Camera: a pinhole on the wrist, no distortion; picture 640 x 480 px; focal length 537.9 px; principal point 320.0 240.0 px. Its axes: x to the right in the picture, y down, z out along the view. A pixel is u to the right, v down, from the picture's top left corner.
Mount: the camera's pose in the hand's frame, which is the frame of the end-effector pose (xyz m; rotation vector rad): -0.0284 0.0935 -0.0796 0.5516 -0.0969 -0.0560
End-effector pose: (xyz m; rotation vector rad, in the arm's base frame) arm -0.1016 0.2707 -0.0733 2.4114 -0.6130 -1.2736
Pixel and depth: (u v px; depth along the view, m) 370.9 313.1 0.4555
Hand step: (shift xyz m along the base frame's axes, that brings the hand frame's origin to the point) -0.2829 0.0630 -0.2075
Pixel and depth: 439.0 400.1 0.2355
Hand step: -0.1402 -0.0384 -0.0736
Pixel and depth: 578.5 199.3 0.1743
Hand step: -0.0353 -0.0127 -0.0683
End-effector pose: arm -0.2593 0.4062 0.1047 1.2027 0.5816 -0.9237
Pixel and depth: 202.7 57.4 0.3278
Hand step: -0.2243 -0.1019 0.0616
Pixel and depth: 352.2 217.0 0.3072
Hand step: -0.1047 -0.1611 0.0436
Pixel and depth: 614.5 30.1 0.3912
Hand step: -0.1611 -0.2404 -0.1917
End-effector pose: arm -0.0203 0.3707 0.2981 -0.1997 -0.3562 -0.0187
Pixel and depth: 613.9 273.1 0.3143
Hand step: 0.0264 -0.0225 0.2436
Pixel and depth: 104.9 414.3 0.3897
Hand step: -0.3121 0.0667 0.2008
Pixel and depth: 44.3 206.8 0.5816
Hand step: -0.5030 -0.1450 0.2471
